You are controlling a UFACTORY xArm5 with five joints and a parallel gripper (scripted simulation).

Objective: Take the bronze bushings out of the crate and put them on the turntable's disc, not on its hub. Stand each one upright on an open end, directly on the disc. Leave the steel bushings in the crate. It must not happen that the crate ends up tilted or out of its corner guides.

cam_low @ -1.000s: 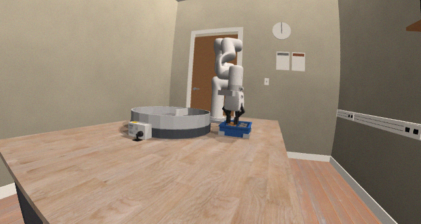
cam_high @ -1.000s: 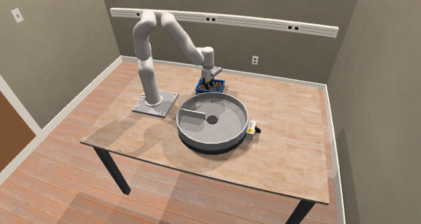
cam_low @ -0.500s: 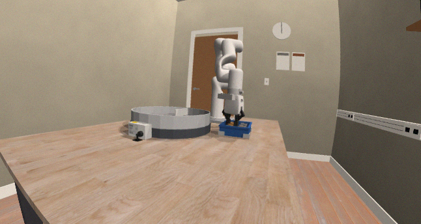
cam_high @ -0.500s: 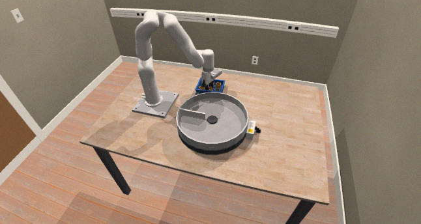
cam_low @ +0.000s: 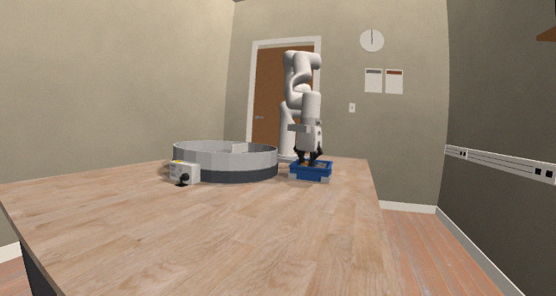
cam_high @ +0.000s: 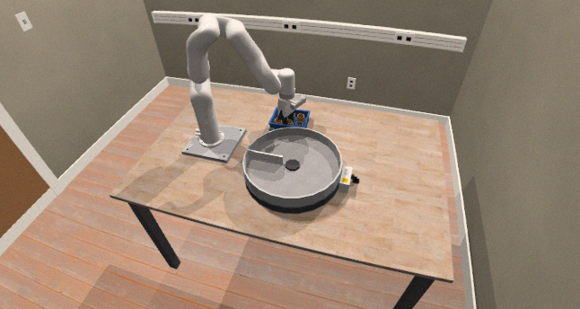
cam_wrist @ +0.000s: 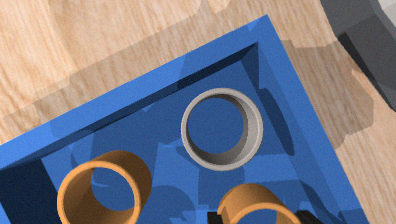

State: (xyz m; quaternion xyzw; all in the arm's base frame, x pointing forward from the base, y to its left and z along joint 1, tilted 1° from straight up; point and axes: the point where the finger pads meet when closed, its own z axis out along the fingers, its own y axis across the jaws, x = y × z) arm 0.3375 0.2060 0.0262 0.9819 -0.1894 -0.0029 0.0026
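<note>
Right now the blue crate is 30 mm to the left of my hand and 20 mm below it. The rest, counted from my hand: grey turntable disc: 120 mm ahead, 310 mm to the right, 10 mm above.
</note>
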